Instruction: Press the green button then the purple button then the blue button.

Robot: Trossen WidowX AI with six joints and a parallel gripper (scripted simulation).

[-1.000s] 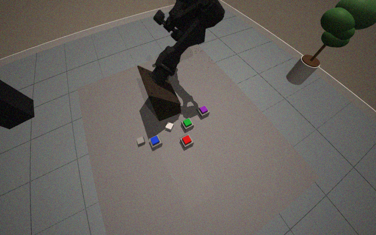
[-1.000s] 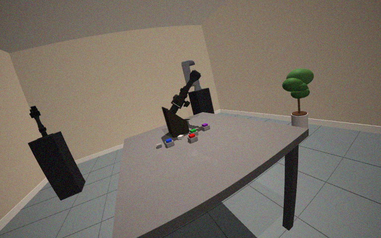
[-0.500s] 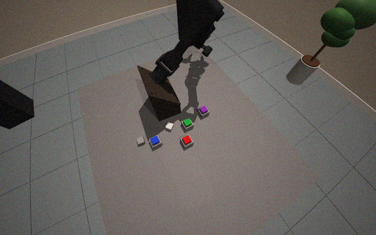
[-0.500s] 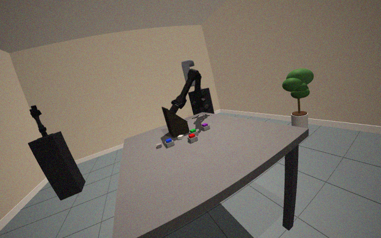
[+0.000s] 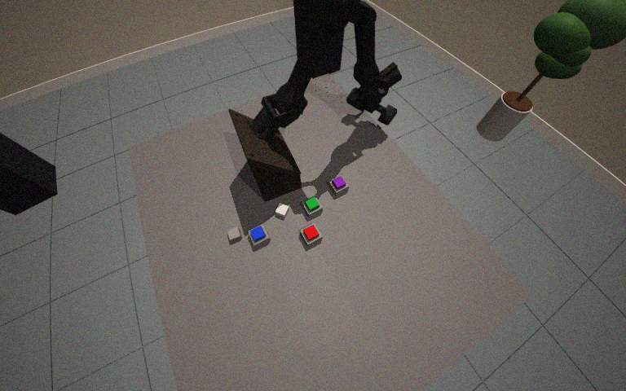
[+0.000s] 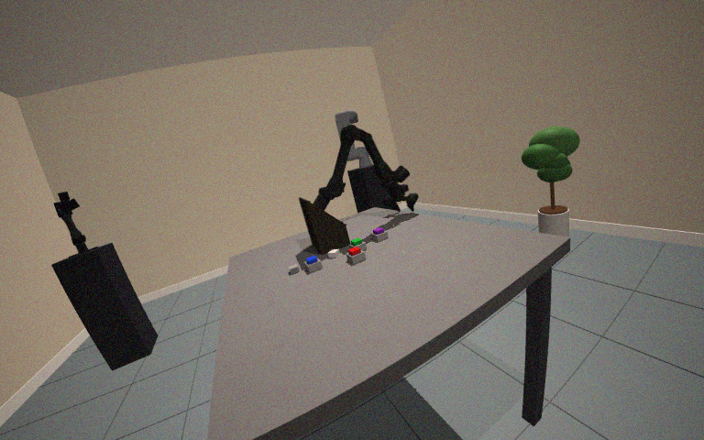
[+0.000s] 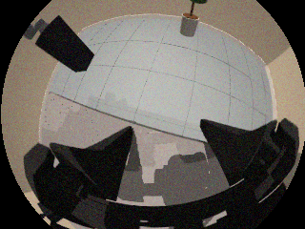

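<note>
The green button is 210 mm ahead of my gripper tip, 430 mm to the right of it and 30 mm above it. The rest, counted from my gripper tip: purple button 190 mm ahead, 320 mm to the right, 30 mm above; red button 280 mm ahead, 480 mm to the right, 30 mm above; white block 160 mm ahead, 510 mm to the right, 10 mm above.
</note>
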